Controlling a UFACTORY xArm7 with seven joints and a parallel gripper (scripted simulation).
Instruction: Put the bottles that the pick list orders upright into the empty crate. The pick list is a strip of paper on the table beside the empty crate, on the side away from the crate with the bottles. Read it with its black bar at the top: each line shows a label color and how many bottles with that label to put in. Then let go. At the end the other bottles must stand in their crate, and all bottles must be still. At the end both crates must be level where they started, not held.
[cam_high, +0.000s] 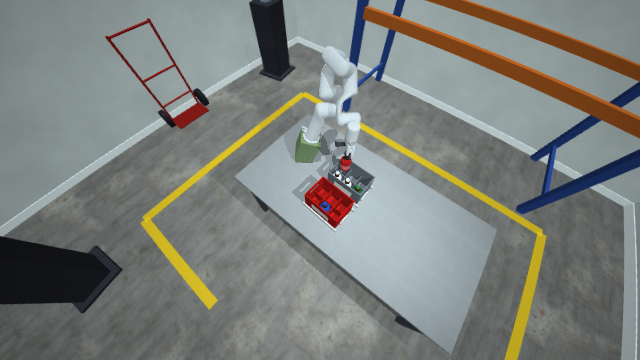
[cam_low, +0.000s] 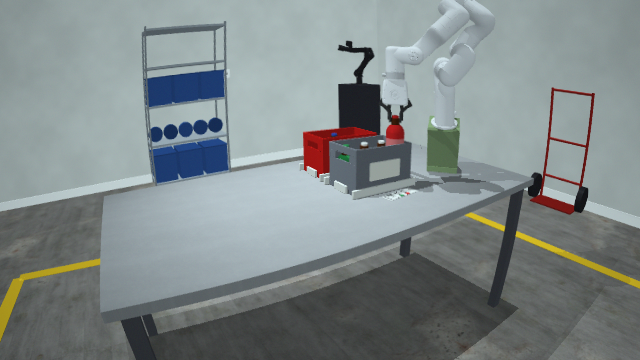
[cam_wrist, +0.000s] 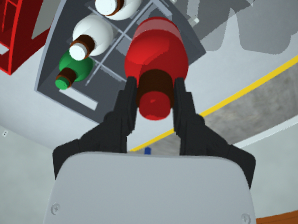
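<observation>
My gripper is now 70 mm above the red bottle. Also, from my hand: grey crate: 190 mm below, 80 mm ahead, 60 mm to the right; then green-labelled bottle: 190 mm below, 160 mm ahead, 120 mm to the right; then white-label bottle: 190 mm below, 90 mm to the right, 20 mm behind.
</observation>
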